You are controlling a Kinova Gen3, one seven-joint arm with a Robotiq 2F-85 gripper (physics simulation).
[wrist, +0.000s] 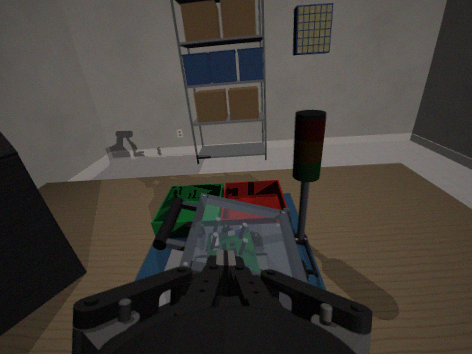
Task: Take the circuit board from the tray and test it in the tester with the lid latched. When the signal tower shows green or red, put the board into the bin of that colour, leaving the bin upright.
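Frame: origin at the arm's base, x ahead, y left, z up, level; centimetres.
Seen in the pictures: gripper, fingertip midpoint: [224, 261].
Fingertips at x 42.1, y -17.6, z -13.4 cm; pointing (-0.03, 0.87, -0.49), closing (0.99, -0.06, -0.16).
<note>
Offsets run from my fingertips to a thing's top centre. "spot": to the spot under its first point. Level surfaces: height alone.
The green circuit board [248, 257] lies in the tester, seen through the clear lid [295, 245]. The lid's grey frame spans over the board, with its black handle @(dz -3.1, dx -7.5, dy +11.5 cm) [169, 223] at the left; I cannot tell whether it is latched. The signal tower @(spot: dz +2.7, dx +13.6, dy +17.2 cm) [308, 145] stands at the right with red, amber and green segments, none clearly lit. The green bin [167, 215] and the red bin [255, 205] stand upright side by side behind the tester. My gripper [224, 261] is shut and empty, in front of the lid in this view. The tray does not show.
A blue base [150, 269] lies under the tester on the wooden table @(dz -18.7 cm) [360, 215]. A large black block [30, 240] stands at the left. A shelf rack [222, 82] with boxes stands by the far wall. The tower's pole @(spot: dz -11.6, dx +14.3, dy +18.6 cm) [303, 215] rises at the base's right edge.
</note>
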